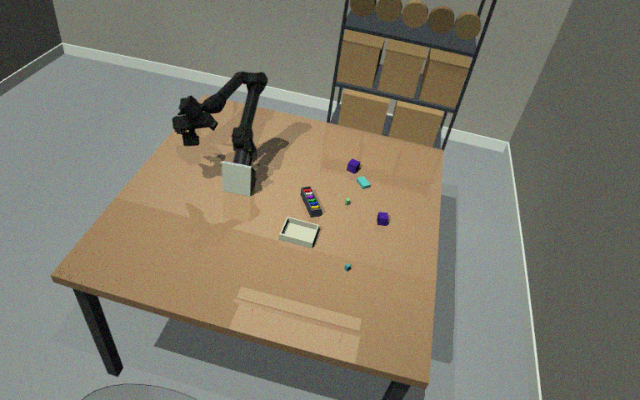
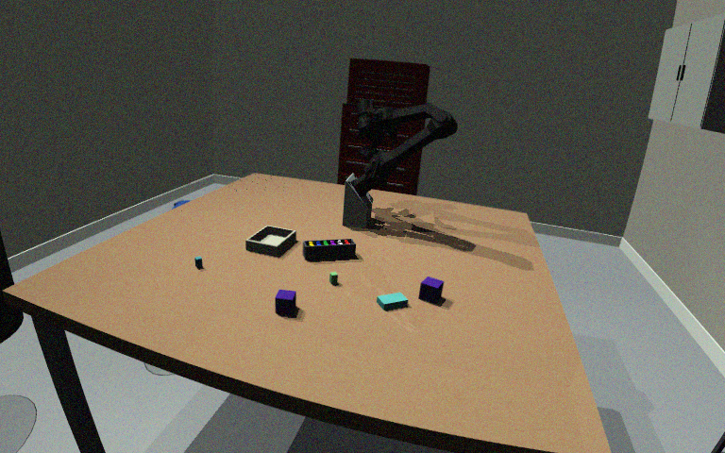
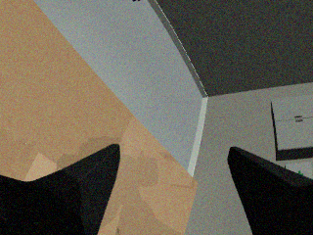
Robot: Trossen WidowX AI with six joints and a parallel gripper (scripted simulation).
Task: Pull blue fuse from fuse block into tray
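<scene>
My gripper tip is now 60 cm short of the blue fuse, 20 cm above it and 7 cm to the left of it. From my gripper tip the other things lie so: tray 59 cm ahead, 22 cm to the right, 22 cm below; teal block 78 cm ahead, 22 cm below, 17 cm to the left; small green piece 74 cm ahead, 21 cm below, 2 cm to the left.
</scene>
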